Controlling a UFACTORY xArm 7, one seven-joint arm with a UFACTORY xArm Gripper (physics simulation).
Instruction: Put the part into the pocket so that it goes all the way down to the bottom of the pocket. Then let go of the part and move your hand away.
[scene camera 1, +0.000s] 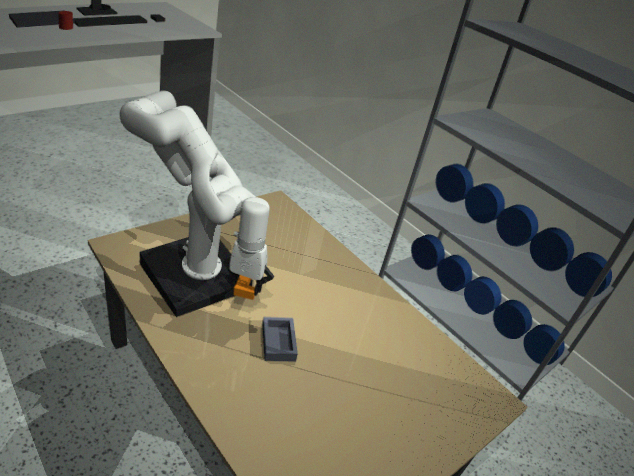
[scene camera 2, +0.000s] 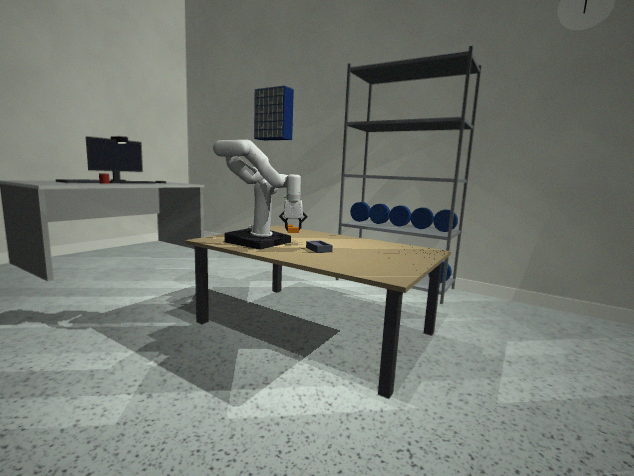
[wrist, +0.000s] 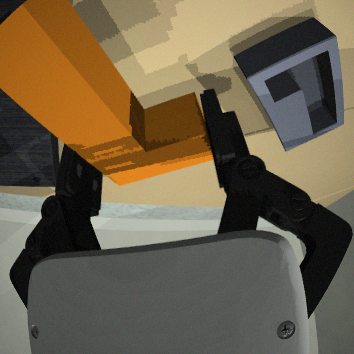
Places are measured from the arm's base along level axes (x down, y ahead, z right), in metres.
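Where they show: gripper, between the fingertips: (scene camera 1: 245, 289) (scene camera 2: 293, 230) (wrist: 144, 124); arm's base, origin of its link: (scene camera 1: 201, 265) (scene camera 2: 261, 233).
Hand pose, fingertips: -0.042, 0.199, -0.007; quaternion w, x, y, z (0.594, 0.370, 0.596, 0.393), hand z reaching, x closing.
Things, the pixels of their top centre, and the offset from my fingertips, as dx, dy, dz. Level surfaces: height alone.
- orange part, centre of its top: (wrist: 112, 112) (scene camera 1: 249, 278) (scene camera 2: 292, 225) -0.019, -0.016, -0.026
- grey-blue block with the pocket, centre of its top: (wrist: 308, 105) (scene camera 1: 280, 334) (scene camera 2: 319, 243) +0.053, +0.162, +0.008
- wooden table, height of its surface: dx +0.089
The orange part (scene camera 1: 244, 288) (scene camera 2: 293, 230) (wrist: 75, 95) is a block with a step in its outline, held above the table. My gripper (scene camera 1: 250, 289) (scene camera 2: 293, 228) (wrist: 144, 124) is shut on it; one finger touches the part's right end in the wrist view, and the other finger is partly hidden behind the part. The grey-blue block with the pocket (scene camera 1: 280, 357) (scene camera 2: 322, 249) (wrist: 285, 46) lies on the table, apart from the part. Its pocket faces up and looks empty. In scene camera 1 it is in front of and a little right of the gripper.
The arm's black base plate (scene camera 1: 176, 302) (scene camera 2: 240, 240) is close to the left of the held part in scene camera 1. The wooden table (scene camera 1: 358, 399) (scene camera 2: 368, 266) carries the base and the pocket block. A shelf rack (scene camera 1: 424, 146) (scene camera 2: 345, 148) with blue discs stands beyond the table.
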